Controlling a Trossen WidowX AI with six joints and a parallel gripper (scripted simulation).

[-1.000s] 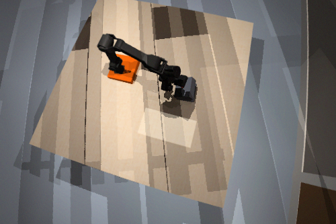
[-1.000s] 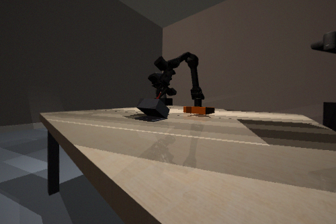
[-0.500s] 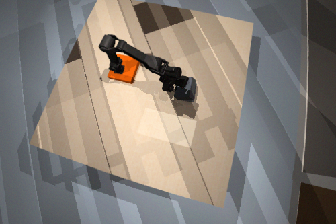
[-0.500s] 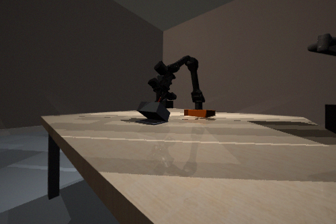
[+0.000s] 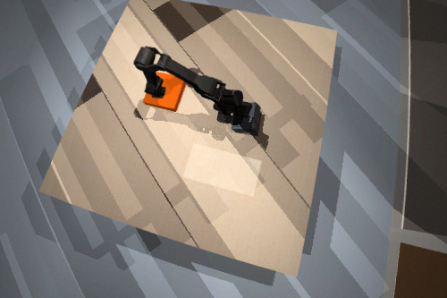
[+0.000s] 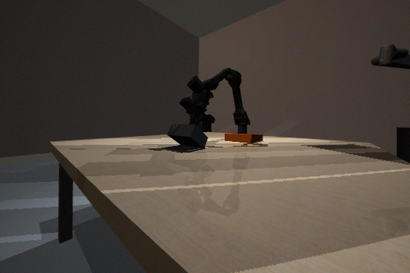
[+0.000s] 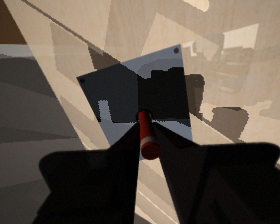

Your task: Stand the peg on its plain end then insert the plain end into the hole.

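Now: the red peg 10 mm behind my gripper tip and 10 mm above it. Round my gripper tip: dark sloped panel (20 mm ahead, 40 mm below).
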